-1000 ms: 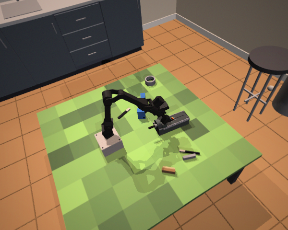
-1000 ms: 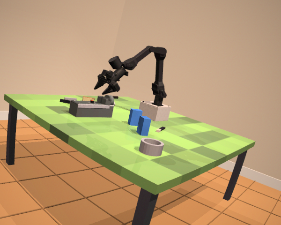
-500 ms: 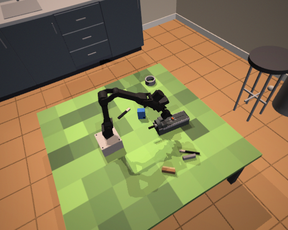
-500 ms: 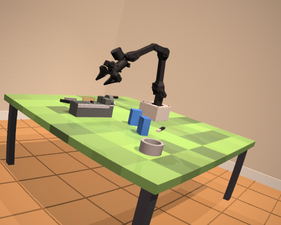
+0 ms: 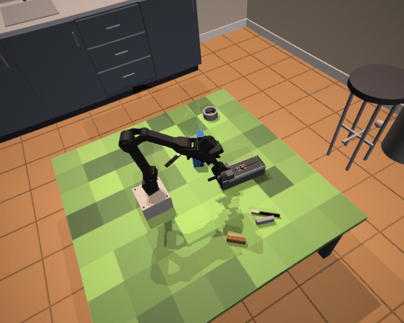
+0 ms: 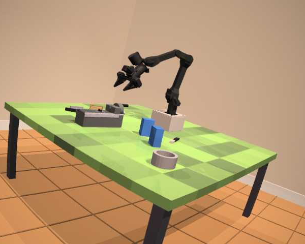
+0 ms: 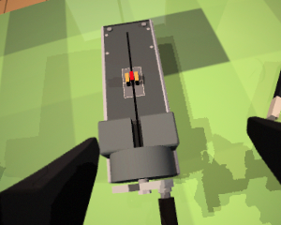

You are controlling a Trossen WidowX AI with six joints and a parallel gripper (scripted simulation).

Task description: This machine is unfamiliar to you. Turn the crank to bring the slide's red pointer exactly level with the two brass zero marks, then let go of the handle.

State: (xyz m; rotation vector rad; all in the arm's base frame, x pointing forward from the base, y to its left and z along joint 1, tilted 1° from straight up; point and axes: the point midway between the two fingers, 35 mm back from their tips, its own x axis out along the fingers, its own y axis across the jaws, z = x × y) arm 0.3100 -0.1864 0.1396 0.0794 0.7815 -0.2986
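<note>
The crank handle lies 6 cm behind my gripper tip, 2 cm to the left of it and 9 cm below it. Also, from my gripper tip: grey bar (29 cm to the right, 19 cm below); then wooden block (17 cm behind, 27 cm to the right, 19 cm below); then red pointer (12 cm ahead, 1 cm to the right, 12 cm below).
</note>
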